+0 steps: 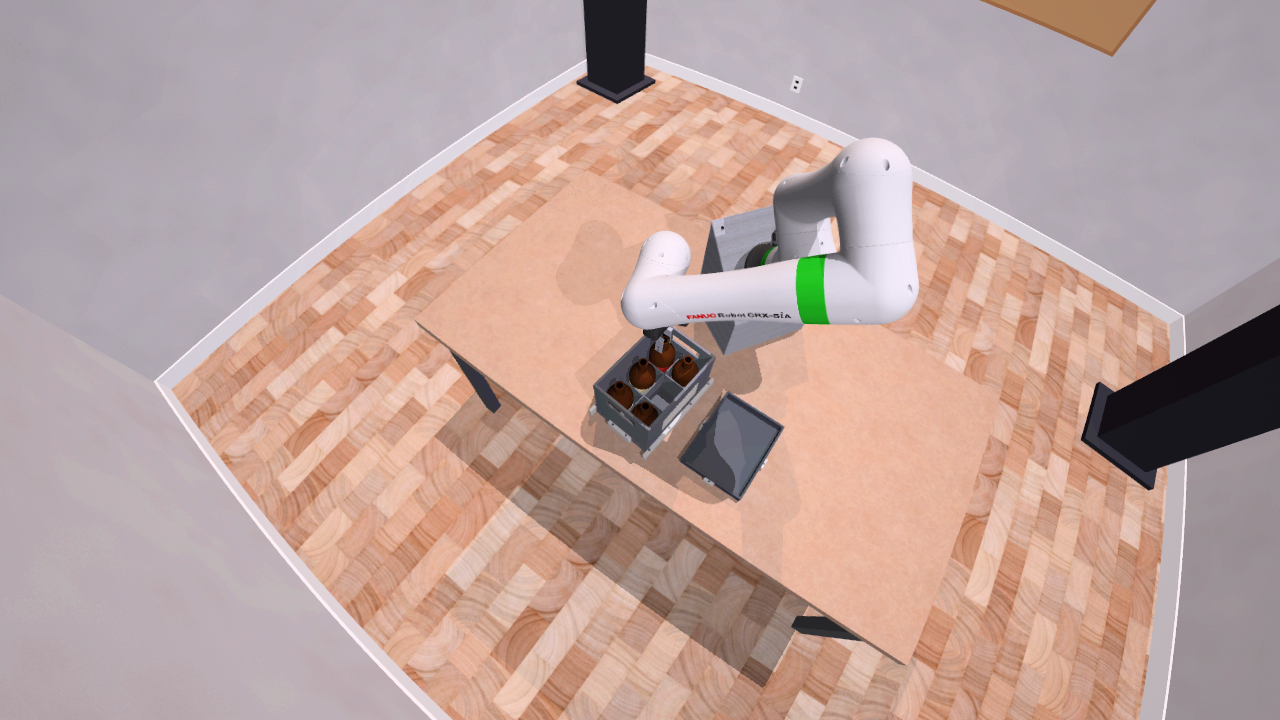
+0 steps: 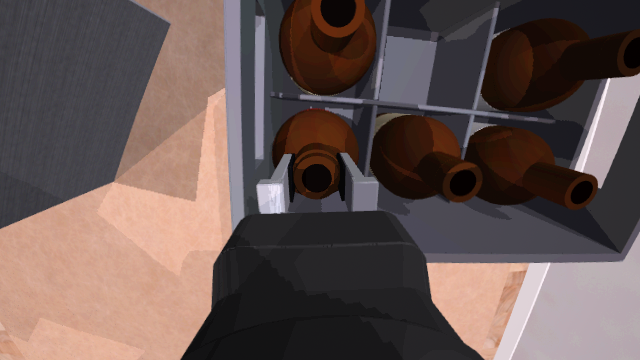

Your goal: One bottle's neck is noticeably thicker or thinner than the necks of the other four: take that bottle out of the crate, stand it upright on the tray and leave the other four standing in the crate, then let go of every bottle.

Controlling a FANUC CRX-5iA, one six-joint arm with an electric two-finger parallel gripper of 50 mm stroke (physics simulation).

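Places are measured from the arm's base along level axes (x ahead, y right, z down), in metres.
Pixels of known places: gripper, fingertip midpoint: (image 1: 662,346) (image 2: 316,168).
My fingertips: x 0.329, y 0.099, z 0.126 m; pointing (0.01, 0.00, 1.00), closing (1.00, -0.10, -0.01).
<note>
For each thing: its top centre in the pictures, then the offset to it from my fingertips. "pt": a spot on its surface instead. Level surfaces: height alone.
- corner bottle at its top centre: (image 2: 318,178) (image 1: 664,340) dy -0.003, dx +0.000, dz -0.034 m
- dark tray at a spot on its surface: (image 1: 720,447) pt dy -0.290, dx +0.079, dz +0.124 m
- table at its surface level: dz +0.130 m
The grey crate (image 1: 626,431) (image 2: 525,257) holds five brown bottles in six compartments. My gripper (image 1: 663,343) (image 2: 316,168) is shut on the neck of the corner bottle (image 1: 662,356) (image 2: 315,127), which stands upright in its compartment. A bottle (image 1: 641,374) (image 2: 412,150) and another bottle (image 1: 619,394) (image 2: 510,165) stand in the same row. In the other row, one bottle (image 1: 684,371) (image 2: 327,65) is beside the held one, and one bottle (image 1: 644,412) (image 2: 535,65) is at the far end, with an empty compartment between them. The dark tray (image 1: 720,447) lies beside the crate, with no bottle on it.
The robot's grey pedestal (image 1: 756,334) (image 2: 75,100) stands close to the crate's end at the held bottle. Thin dividers (image 2: 425,107) and the crate's high walls surround the bottles. The tray's raised rim is near the crate's long side. The table (image 1: 877,447) carries both.
</note>
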